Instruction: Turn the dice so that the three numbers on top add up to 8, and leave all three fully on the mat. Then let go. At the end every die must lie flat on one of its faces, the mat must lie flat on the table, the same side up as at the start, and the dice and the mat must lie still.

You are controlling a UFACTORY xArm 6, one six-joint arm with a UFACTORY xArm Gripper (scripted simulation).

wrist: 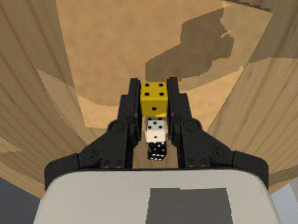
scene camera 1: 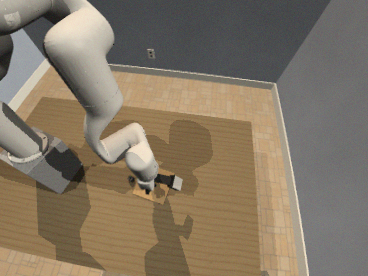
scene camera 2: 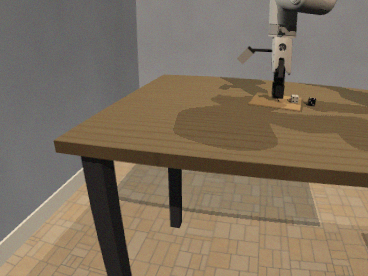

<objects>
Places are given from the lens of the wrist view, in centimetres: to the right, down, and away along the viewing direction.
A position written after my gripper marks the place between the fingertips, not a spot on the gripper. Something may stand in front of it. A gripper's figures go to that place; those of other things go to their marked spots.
my gripper (wrist: 153, 91): 0, -2, 14
tan mat (wrist: 207, 53): 4, -4, 12
yellow die (wrist: 154, 96): 0, -1, 12
</objects>
